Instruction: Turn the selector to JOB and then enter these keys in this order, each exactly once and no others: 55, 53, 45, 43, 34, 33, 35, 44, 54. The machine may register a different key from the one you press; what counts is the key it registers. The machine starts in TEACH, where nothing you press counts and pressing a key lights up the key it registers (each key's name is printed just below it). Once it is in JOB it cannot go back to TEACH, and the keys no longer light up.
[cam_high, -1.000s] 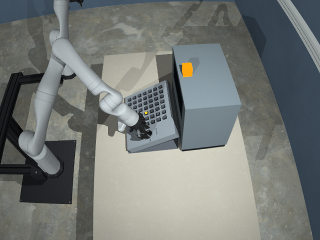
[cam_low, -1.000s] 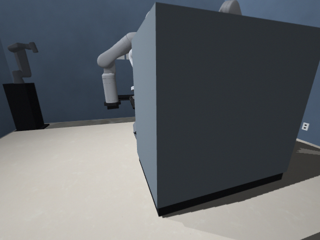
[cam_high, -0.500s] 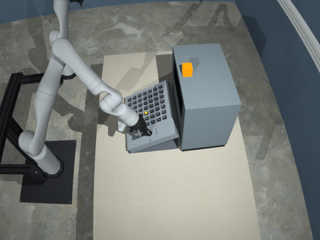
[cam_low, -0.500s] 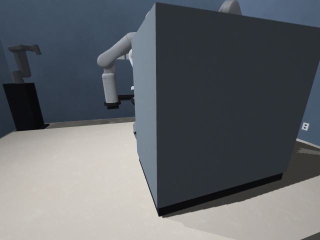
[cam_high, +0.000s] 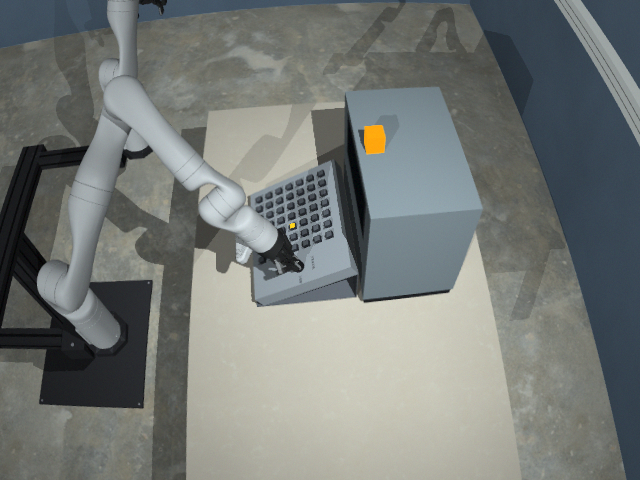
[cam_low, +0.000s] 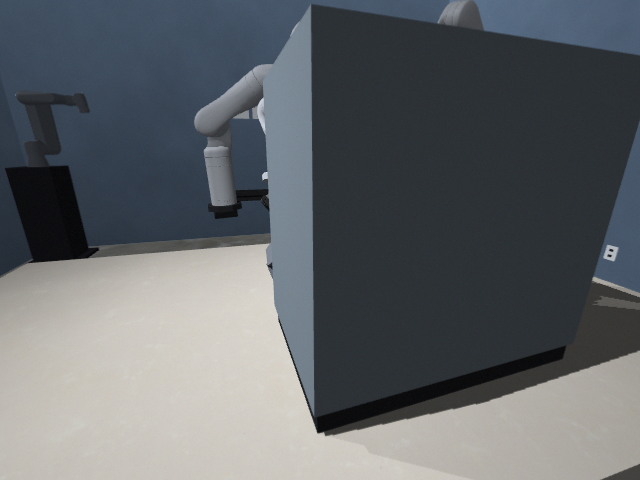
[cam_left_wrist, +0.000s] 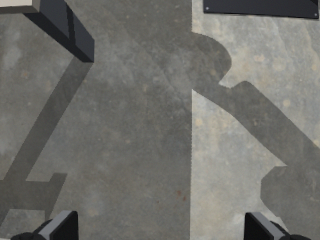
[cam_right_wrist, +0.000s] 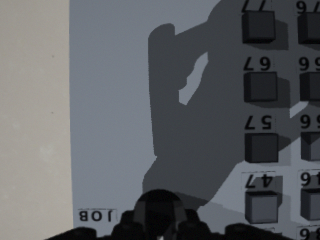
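Note:
My right gripper is now 10 mm short of the black selector knob and 10 mm above it. From my right hand the other things lie so: sloped grey key panel 110 mm to the left, 60 mm below, 20 mm ahead.

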